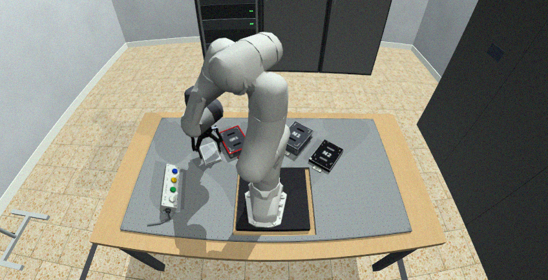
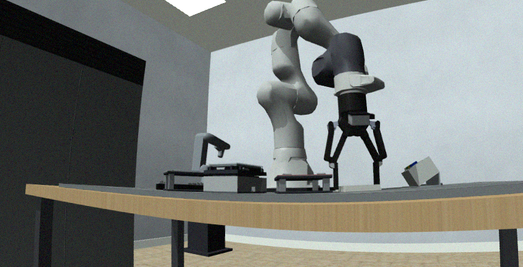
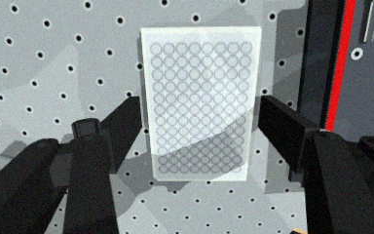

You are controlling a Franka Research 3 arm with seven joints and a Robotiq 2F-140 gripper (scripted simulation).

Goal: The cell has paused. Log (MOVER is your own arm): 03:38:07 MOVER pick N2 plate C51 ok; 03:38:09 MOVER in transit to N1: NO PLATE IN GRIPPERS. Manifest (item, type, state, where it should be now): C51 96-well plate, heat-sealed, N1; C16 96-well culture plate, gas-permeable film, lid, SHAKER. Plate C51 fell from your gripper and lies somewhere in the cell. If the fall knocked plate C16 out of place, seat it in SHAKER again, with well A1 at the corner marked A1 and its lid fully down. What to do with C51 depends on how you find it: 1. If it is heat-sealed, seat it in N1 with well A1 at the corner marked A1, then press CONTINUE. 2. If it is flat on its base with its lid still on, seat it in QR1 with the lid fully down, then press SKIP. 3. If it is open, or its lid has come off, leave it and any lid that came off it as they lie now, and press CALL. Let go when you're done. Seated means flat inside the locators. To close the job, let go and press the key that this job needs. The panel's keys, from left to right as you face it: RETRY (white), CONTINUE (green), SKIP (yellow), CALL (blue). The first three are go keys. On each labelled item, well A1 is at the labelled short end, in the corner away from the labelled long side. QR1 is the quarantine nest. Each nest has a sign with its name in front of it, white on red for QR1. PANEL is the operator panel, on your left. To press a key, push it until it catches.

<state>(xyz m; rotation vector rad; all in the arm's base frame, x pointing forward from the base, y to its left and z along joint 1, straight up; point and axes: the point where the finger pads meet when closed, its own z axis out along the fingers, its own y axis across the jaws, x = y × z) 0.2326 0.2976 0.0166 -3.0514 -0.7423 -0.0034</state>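
The 96-well plate is 20 mm below my hand. The rest, counted from my hand: QR1 nest 120 mm to the right, 80 mm ahead, 10 mm above; A1 mark 360 mm to the right, 80 mm ahead, 30 mm above; blue key 160 mm behind, 130 mm to the left, 40 mm above.
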